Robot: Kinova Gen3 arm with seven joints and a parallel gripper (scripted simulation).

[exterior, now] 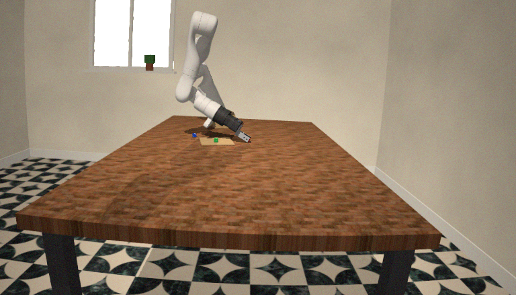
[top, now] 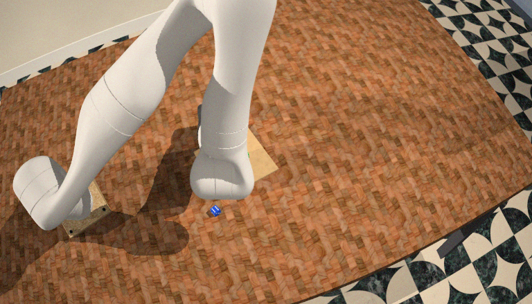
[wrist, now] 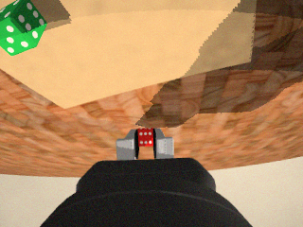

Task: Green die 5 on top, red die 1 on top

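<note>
My gripper is now 1 cm to the right of the red die and 1 cm above it. Round my hand: tan mat (2 cm behind, 13 cm to the right, 2 cm below); green die (1 cm ahead, 13 cm to the right, 1 cm below); blue die (11 cm behind, 22 cm to the right, 2 cm below).
</note>
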